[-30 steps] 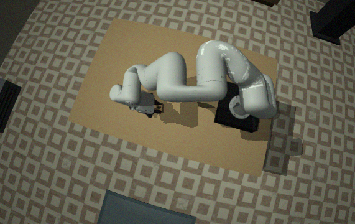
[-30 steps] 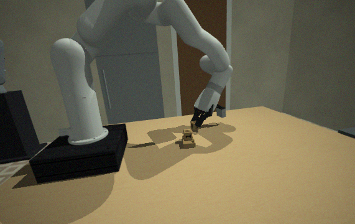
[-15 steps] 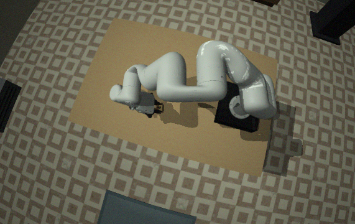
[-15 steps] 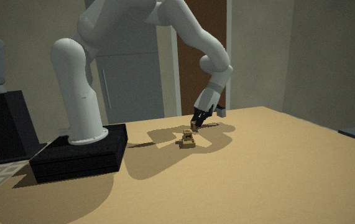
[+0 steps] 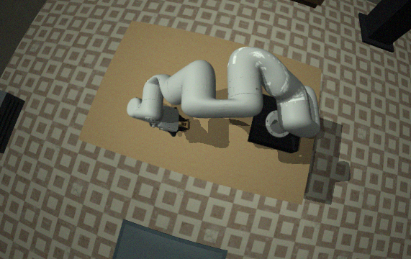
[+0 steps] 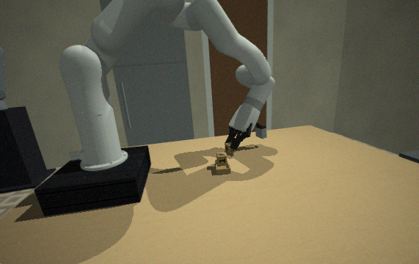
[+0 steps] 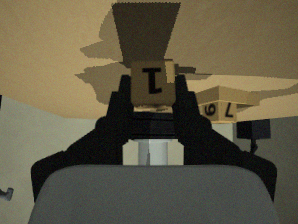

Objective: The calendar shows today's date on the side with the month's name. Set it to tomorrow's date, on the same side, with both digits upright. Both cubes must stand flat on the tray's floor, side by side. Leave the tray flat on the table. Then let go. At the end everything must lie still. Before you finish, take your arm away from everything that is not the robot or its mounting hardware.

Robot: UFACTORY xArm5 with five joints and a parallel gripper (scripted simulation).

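My gripper is now 1 cm past the wooden date cube and 2 cm above it. The rest, counted from my hand: wooden calendar tray: 8 cm behind, 12 cm to the right, 3 cm below.
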